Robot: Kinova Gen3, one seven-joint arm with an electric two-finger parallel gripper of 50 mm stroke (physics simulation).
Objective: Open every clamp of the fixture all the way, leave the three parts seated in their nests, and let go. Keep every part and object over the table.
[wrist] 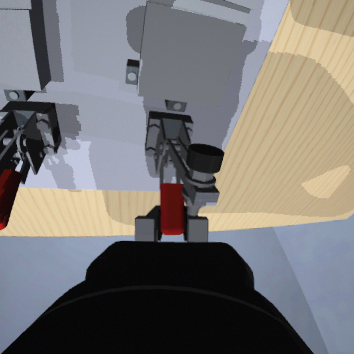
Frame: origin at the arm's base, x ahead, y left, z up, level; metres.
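Where they show: gripper, fingertip midpoint: (172,217).
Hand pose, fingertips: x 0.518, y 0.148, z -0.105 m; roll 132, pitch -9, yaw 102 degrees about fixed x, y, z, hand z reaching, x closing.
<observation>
Each offset is from my fingertips to the top centre of the thing. "spot": to the spot under its first point. Level surfaces: height alone.
My gripper (172,217) is shut on the red handle {0.031 m back, 0.009 m right, 0.026 m up} (172,202) of the right clamp, at the lower middle of the wrist view. This clamp's base {spot: 0.063 m back, 0.008 m right, 0.048 m down} (171,125) stands below a flat grey part {0.129 m back, 0.009 m right, 0.038 m down} (192,57). Its arm is raised off the part, with the black round tip {spot: 0.099 m back, 0.012 m right, 0.035 m up} (205,157) up to the right of the handle. The grey part lies flat beside its small stops. A second clamp {spot: 0.062 m back, 0.109 m right, 0.027 m down} (30,130) with a red handle {spot: 0.046 m back, 0.111 m right, 0.018 m up} (7,197) stands at the left edge, below another grey part {spot: 0.112 m back, 0.109 m right, 0.033 m down} (17,50). Its arm is cut off by the view. The third part cannot be made out.
The pale fixture plate {spot: 0.007 m back, 0.058 m right, 0.059 m down} (110,162) lies on the wooden table {0.074 m down} (285,150). Small stops {0.101 m back, 0.043 m right, 0.041 m down} (132,72) (176,105) {0.083 m back, 0.119 m right, 0.036 m down} (15,95) stand beside the parts. The table's near edge runs across just below the held handle, with the bluish floor beyond it.
</observation>
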